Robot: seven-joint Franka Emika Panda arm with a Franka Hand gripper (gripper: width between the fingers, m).
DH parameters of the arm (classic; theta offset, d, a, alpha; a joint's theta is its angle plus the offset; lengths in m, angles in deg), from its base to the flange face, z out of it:
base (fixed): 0 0 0 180
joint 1: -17.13 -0.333 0 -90
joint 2: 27.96 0 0 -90
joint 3: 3.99 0.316 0.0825 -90
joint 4: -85.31 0 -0.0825 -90
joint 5: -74.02 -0.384 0 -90
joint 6: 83.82 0 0.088 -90
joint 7: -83.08 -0.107 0 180
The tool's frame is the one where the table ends.
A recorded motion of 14 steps. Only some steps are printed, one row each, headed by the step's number.
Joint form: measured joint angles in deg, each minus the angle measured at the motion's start. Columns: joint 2, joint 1, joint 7, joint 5, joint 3, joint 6, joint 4.
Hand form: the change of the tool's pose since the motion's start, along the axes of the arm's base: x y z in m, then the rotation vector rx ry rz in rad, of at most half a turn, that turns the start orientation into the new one. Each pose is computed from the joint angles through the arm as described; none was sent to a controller.
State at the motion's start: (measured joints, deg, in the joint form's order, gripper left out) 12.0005 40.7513 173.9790 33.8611 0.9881 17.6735 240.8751
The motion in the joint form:
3: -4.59 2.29 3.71 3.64 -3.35 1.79 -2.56
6: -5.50 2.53 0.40 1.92 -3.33 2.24 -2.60
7: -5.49 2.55 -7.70 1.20 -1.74 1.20 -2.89
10: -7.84 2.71 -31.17 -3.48 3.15 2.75 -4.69
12: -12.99 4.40 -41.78 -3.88 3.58 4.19 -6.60
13: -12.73 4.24 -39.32 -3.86 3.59 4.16 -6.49
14: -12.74 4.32 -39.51 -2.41 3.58 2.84 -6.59
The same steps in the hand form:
3: 0.0077 -0.0430 -0.0045 -0.0255 -0.0195 -0.0207
6: 0.0108 -0.0442 -0.0078 0.0049 0.0134 -0.0889
7: 0.0136 -0.0334 -0.0067 0.0192 0.1076 -0.1748
10: 0.0361 -0.0087 -0.0059 0.0644 0.3434 -0.4797
12: 0.0511 -0.0240 -0.0216 0.0925 0.4938 -0.6607
13: 0.0505 -0.0226 -0.0209 0.0879 0.4652 -0.6241
14: 0.0477 -0.0220 -0.0220 0.0701 0.4854 -0.6058

